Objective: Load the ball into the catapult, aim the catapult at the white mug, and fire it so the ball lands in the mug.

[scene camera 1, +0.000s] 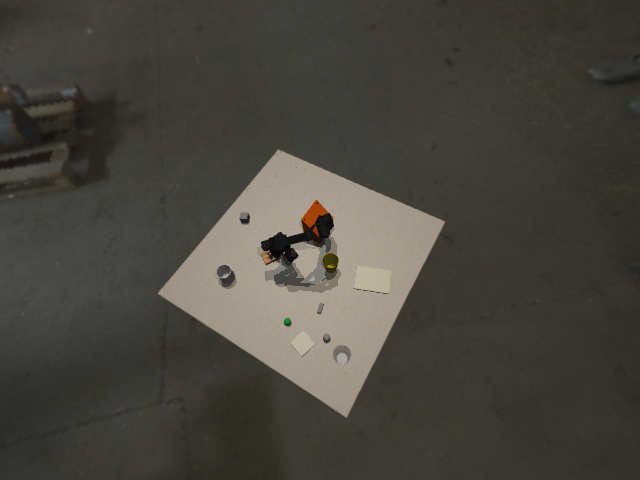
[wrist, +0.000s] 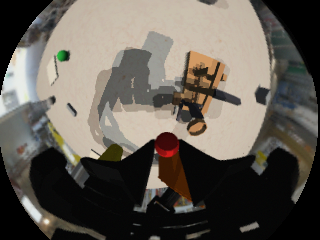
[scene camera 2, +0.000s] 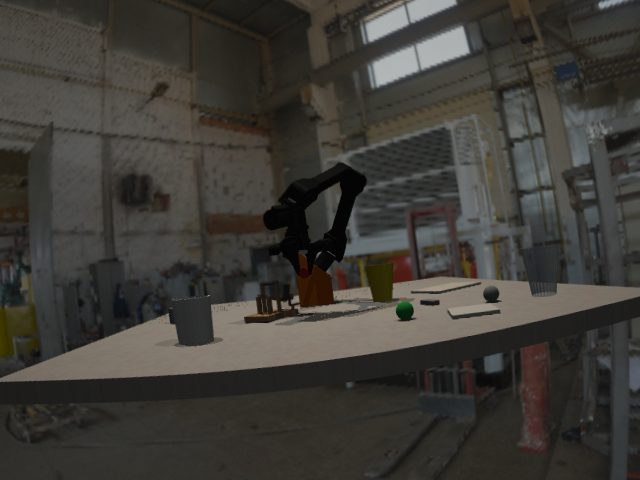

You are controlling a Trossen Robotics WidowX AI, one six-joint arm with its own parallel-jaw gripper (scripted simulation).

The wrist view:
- gripper: 166,142
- catapult: 203,74
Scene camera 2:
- gripper: 304,275
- catapult: 263,316
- pale ribbed cup: 541,262
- yellow cup: 380,276
